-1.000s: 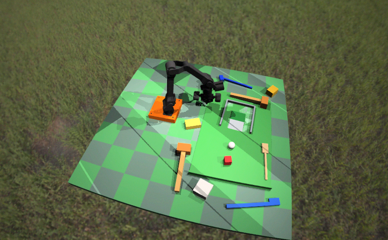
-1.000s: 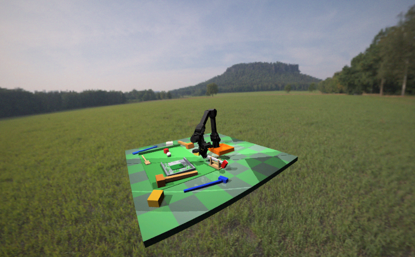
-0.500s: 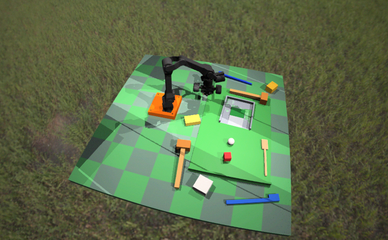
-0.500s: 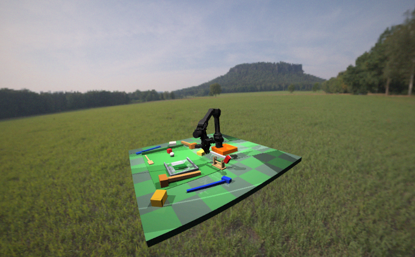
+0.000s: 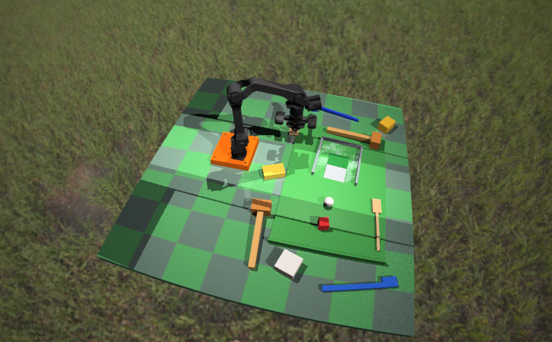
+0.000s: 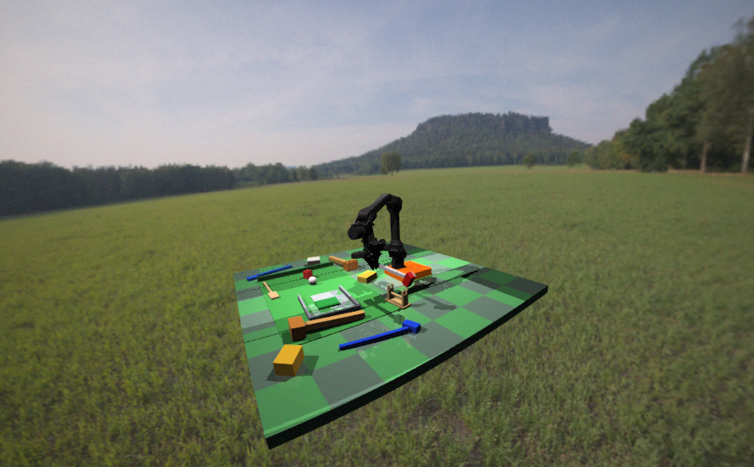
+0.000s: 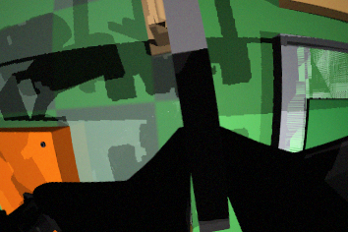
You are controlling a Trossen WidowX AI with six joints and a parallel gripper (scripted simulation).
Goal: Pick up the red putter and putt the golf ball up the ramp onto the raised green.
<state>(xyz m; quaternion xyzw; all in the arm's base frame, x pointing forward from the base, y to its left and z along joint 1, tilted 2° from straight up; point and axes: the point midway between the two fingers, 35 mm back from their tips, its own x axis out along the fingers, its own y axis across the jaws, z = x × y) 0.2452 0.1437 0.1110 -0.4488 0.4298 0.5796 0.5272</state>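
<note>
Now: the red putter 110 mm to the left of my gripper tip, 20 mm above it and 10 mm behind it. From my gripper tip the other things lie so: white golf ball: 300 mm to the right, 210 mm ahead, 100 mm below; red cube: 410 mm to the right, 210 mm ahead, 100 mm below; thin tan paddle: 440 mm ahead, 330 mm to the right, 120 mm below.
</note>
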